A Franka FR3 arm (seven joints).
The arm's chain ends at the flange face. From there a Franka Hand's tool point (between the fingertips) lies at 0.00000 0.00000 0.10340 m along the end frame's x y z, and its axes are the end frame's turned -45 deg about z.
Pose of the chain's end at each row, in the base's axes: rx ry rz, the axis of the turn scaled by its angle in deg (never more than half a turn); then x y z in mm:
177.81 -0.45 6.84 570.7 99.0 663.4
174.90 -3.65 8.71 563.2 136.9 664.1
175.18 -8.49 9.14 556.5 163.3 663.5
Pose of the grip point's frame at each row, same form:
163.09 67.07 5.05 578.6 95.3 560.4
161.43 62.95 5.16 573.3 128.0 561.6
163.39 58.58 5.82 566.8 154.9 561.0

